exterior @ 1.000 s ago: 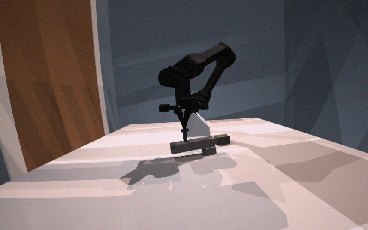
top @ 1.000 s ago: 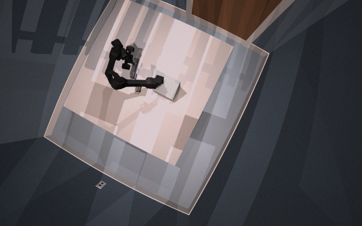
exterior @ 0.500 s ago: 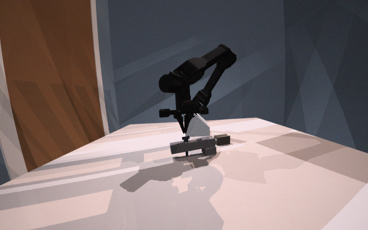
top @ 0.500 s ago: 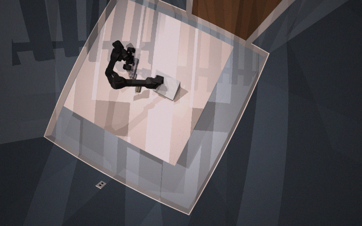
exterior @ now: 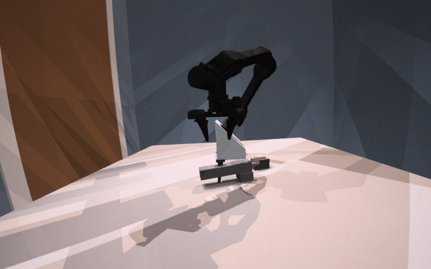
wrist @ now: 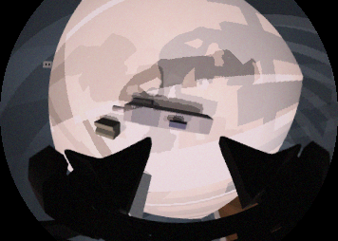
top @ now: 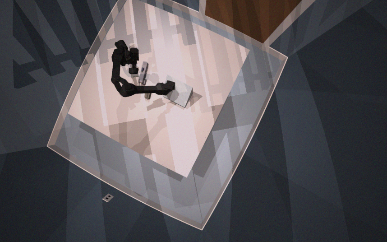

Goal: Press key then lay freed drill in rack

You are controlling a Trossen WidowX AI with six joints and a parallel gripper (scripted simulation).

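Now: gripper tip 100 mm above the brass-coloured drill, 80 mm to the right of it and 20 mm past it. Also, from my gripper tip: dark blue t-shaped key: 100 mm below, 10 mm behind; dark block: 180 mm to the left, 130 mm below, 110 mm behind.
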